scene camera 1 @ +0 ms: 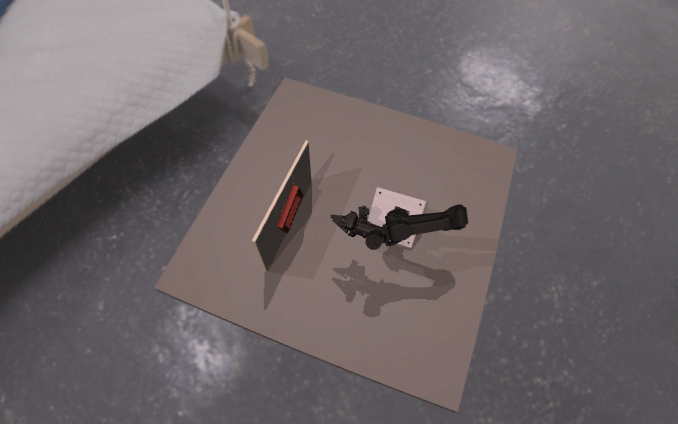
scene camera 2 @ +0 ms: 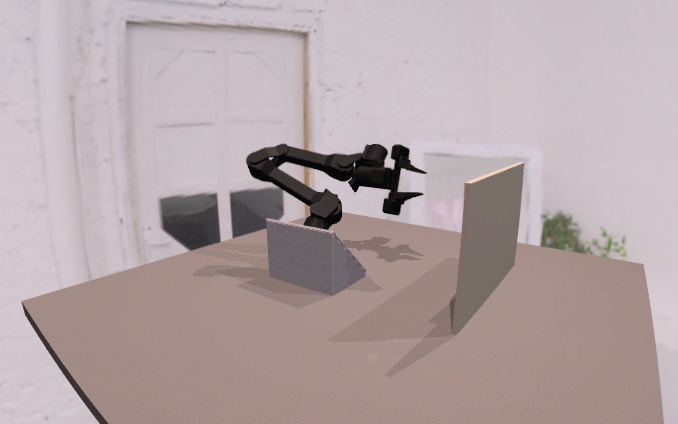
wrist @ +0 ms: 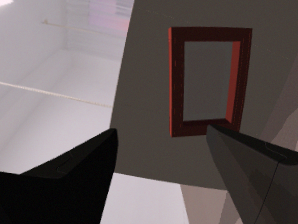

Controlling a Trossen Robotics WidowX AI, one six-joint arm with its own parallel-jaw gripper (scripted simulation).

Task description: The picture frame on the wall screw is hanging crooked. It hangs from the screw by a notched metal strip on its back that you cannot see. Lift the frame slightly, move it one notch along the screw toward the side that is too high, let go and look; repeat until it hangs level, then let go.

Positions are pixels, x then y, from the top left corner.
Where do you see a wall panel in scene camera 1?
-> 268,238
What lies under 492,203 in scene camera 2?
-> A wall panel.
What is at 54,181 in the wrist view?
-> My gripper.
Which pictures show my gripper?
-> Scene camera 1, scene camera 2 and the wrist view: all of them.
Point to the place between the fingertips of my gripper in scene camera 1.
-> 331,217
